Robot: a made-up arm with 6 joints. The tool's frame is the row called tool.
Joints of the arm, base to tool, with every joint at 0 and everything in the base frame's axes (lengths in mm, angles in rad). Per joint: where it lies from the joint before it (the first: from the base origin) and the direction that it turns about. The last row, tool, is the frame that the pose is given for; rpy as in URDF.
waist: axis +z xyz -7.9 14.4 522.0
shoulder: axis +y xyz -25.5 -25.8 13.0
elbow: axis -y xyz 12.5 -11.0 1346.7
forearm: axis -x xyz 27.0 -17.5 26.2
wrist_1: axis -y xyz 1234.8 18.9 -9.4
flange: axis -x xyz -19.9 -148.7 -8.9
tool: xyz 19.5 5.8 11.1 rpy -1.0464 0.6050 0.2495
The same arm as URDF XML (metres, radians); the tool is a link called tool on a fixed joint. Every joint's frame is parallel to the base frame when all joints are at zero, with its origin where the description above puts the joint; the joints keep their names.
<robot name="arm">
  <link name="base"/>
  <link name="link1"/>
  <link name="link2"/>
  <link name="link3"/>
  <link name="link4"/>
  <link name="link5"/>
  <link name="link6"/>
  <link name="tool"/>
  <joint name="waist" type="continuous">
    <parent link="base"/>
    <child link="link1"/>
    <origin xyz="-0.0079 0.0144 0.522"/>
    <axis xyz="0 0 1"/>
  </joint>
  <joint name="shoulder" type="continuous">
    <parent link="link1"/>
    <child link="link2"/>
    <origin xyz="-0.0255 -0.0258 0.013"/>
    <axis xyz="0 1 0"/>
  </joint>
  <joint name="elbow" type="continuous">
    <parent link="link2"/>
    <child link="link3"/>
    <origin xyz="0.0125 -0.011 1.3467"/>
    <axis xyz="0 -1 0"/>
  </joint>
  <joint name="forearm" type="continuous">
    <parent link="link3"/>
    <child link="link4"/>
    <origin xyz="0.027 -0.0175 0.0262"/>
    <axis xyz="-1 0 0"/>
  </joint>
  <joint name="wrist_1" type="continuous">
    <parent link="link4"/>
    <child link="link5"/>
    <origin xyz="1.2348 0.0189 -0.0094"/>
    <axis xyz="0 -1 0"/>
  </joint>
  <joint name="flange" type="continuous">
    <parent link="link5"/>
    <child link="link6"/>
    <origin xyz="-0.0199 -0.1487 -0.0089"/>
    <axis xyz="-1 0 0"/>
  </joint>
  <joint name="tool_joint" type="fixed">
    <parent link="link6"/>
    <child link="tool"/>
    <origin xyz="0.0195 0.0058 0.0111" rpy="-1.0464 0.605 0.2495"/>
  </joint>
</robot>

